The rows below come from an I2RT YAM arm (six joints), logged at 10 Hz.
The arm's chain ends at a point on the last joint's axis. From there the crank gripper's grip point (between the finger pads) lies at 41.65 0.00 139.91 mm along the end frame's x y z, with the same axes.
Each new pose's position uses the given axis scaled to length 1; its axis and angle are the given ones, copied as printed.
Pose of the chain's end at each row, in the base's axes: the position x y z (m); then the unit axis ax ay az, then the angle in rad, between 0 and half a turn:
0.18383 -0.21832 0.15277 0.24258 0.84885 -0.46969 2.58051
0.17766 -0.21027 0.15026 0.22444 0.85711 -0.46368 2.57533
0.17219 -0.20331 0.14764 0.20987 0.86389 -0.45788 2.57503
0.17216 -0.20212 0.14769 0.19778 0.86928 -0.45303 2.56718
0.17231 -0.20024 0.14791 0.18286 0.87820 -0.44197 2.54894
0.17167 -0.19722 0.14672 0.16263 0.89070 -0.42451 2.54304
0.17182 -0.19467 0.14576 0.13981 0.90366 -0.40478 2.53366
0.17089 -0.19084 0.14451 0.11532 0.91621 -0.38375 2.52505
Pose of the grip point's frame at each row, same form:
0.18685 -0.33396 0.06373 0.24258 0.84885 -0.46969 2.58051
0.18387 -0.32523 0.06051 0.22444 0.85711 -0.46368 2.57533
0.18051 -0.31742 0.05698 0.20987 0.86389 -0.45788 2.57503
0.18321 -0.31559 0.05652 0.19778 0.86928 -0.45303 2.56718
0.18825 -0.31192 0.05527 0.18286 0.87820 -0.44197 2.54894
0.19185 -0.30559 0.05102 0.16263 0.89070 -0.42451 2.54304
0.19691 -0.29908 0.04687 0.13981 0.90366 -0.40478 2.53366
0.20079 -0.29075 0.04236 0.11532 0.91621 -0.38375 2.52505

